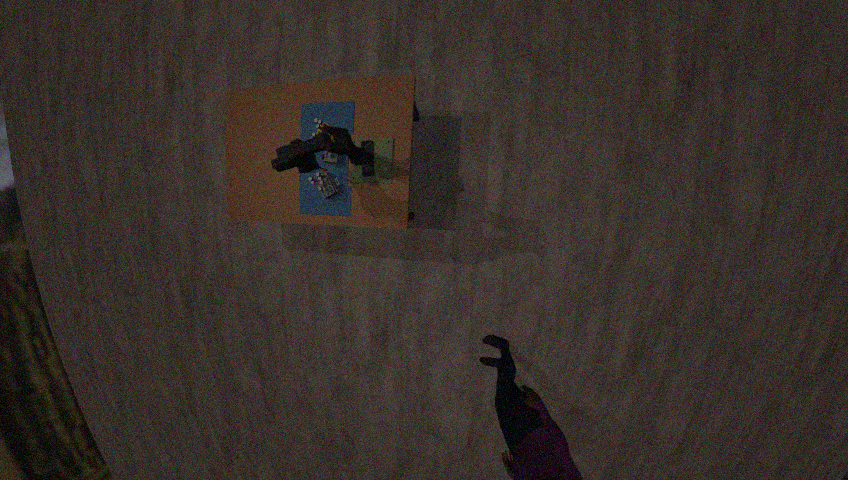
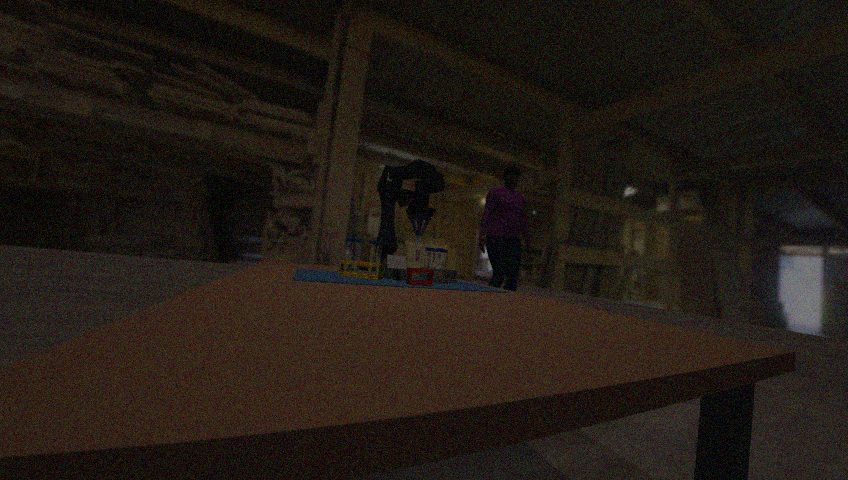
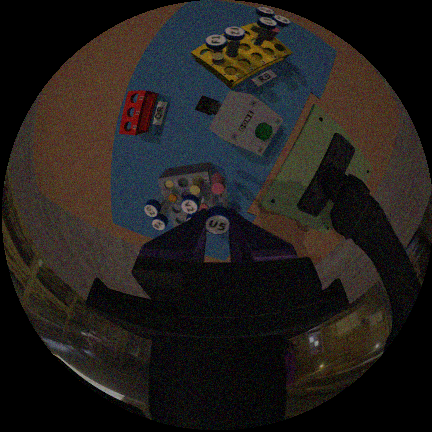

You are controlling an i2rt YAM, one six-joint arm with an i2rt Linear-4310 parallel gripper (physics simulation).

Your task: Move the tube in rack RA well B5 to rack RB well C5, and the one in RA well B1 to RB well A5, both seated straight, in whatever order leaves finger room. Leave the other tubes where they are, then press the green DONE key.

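Seen in the pictures: gripper, fingertip midpoint: (image 1: 317, 166) (image 2: 418, 234) (image 3: 217, 214); arm's base, link origin: (image 1: 368, 158) (image 3: 327, 175).
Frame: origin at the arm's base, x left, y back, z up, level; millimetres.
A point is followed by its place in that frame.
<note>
My gripper (image 3: 217, 214) @[x 57, y -225, z 164 mm] (image 2: 420, 233) @[x 57, y -225, z 164 mm] is shut on a tube with a blue-rimmed white cap marked U5 (image 3: 217, 224) @[x 59, y -224, z 175 mm]; its pink contents show ahead of the fingers. It is held in the air, over or near the grey rack RA (image 3: 167, 178); its exact height is unclear. RA holds several capped tubes, among them one cap (image 3: 189, 205) @[x 86, y -251, z 120 mm] close to the left finger; part of RA is hidden by the gripper. The yellow rack RB (image 3: 231, 82) @[x -75, y -249, z 44 mm] (image 2: 360, 275) @[x -165, y -284, z 3 mm] stands far ahead with several capped tubes, two (image 3: 216, 41) @[x -105, y -277, z 120 mm] (image 3: 234, 33) @[x -125, y -264, z 120 mm] at its near left. The green DONE key (image 3: 264, 131) @[x -19, y -188, z 65 mm] is on a grey box.
A red rack (image 3: 145, 113) @[x 0, y -378, z 8 mm] (image 2: 420, 280) @[x 1, y -384, z 8 mm] labelled QR stands left on the blue mat (image 3: 145, 165) @[x 107, y -366, z -5 mm] (image 1: 326, 208) @[x 277, y -282, z -5 mm]. A small black block (image 3: 207, 105) @[x -31, y -272, z 20 mm] lies beside the grey DONE box (image 3: 232, 112) @[x -28, y -235, z 66 mm]. The green base plate (image 3: 300, 150) @[x -17, y -90, z -1 mm] and arm base (image 3: 327, 175) @[x -4, y -31, z 36 mm] are at the right.
</note>
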